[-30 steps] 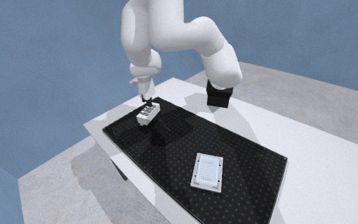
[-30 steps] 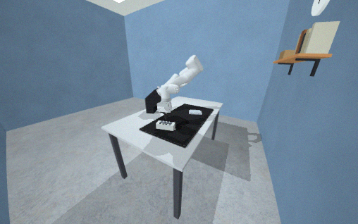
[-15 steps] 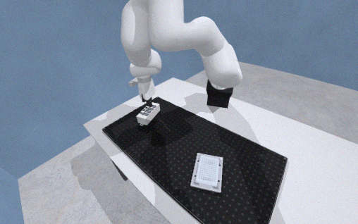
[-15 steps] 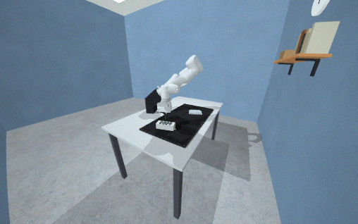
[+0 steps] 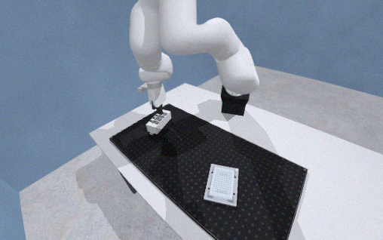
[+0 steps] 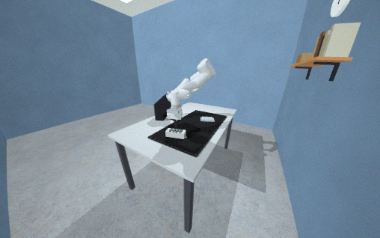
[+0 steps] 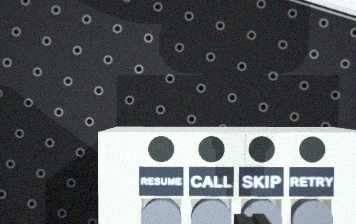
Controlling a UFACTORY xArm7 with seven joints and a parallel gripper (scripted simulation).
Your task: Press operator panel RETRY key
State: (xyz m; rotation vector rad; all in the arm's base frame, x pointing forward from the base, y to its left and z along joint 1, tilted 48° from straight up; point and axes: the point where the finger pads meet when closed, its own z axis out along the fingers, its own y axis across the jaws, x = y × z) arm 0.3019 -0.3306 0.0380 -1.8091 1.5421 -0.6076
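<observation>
Now: hand 7 cm above the operator panel. Also, from my hand: white well plate 11 cm ahead, 49 cm to the left, 9 cm below.
</observation>
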